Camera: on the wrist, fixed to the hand. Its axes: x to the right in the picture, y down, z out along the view.
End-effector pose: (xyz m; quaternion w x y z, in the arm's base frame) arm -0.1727 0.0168 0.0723 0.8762 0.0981 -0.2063 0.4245
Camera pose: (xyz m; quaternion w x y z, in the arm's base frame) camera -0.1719 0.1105 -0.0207 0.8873 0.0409 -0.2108 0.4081
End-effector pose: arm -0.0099 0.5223 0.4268 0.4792 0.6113 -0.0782 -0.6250
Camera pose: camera 0.1217 0.5310 0.4212 0.5102 0.5967 -0.0285 -0.6187
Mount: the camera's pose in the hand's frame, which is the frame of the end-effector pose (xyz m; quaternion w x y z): 0.0250 0.0578 -0.1160 0.9982 -0.0565 0.0210 -0.0068
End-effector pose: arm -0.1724 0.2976 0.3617 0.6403 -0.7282 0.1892 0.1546
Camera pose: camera -0.1797 0.1744 0.3148 0.5951 -0.7676 0.1886 0.1454
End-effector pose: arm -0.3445 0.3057 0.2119 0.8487 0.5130 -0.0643 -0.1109
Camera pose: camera -0.2874 0.4247 0.2090 0.8768 0.4669 -0.0366 -0.1093
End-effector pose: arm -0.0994 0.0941 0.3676 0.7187 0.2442 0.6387 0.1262
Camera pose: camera -0.2017 0.1775 0.3683 0.7186 0.1961 0.6471 0.1623
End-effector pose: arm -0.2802 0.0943 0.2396 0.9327 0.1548 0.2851 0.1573
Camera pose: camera -0.3397 0.1791 0.1578 0.9348 0.0966 0.2963 0.1700
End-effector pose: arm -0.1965 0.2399 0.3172 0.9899 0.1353 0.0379 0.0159
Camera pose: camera -0.1820 0.3275 0.2196 0.9951 0.0785 0.0586 0.0141
